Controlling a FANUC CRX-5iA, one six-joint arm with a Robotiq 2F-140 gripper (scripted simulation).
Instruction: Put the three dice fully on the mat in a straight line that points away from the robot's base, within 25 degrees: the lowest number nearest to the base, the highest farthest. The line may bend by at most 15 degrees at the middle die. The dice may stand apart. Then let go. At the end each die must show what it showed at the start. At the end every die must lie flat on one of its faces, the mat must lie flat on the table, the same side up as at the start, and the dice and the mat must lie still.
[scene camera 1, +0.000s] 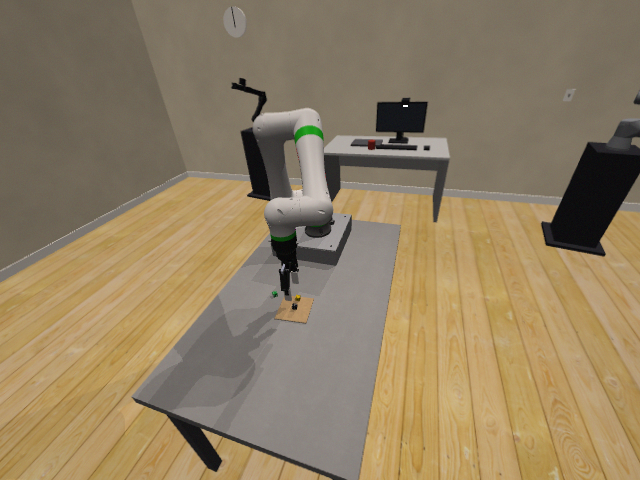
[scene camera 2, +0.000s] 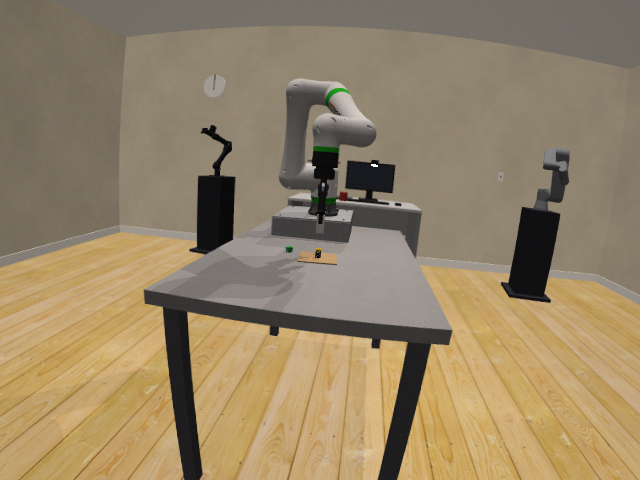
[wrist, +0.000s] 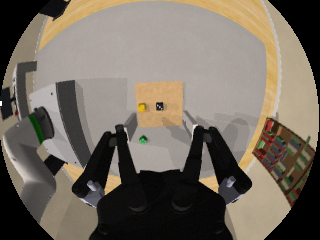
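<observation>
There is a tan mat (wrist: 170, 93) that I can see, and in the same view I see my own gripper (wrist: 159, 117).
</observation>
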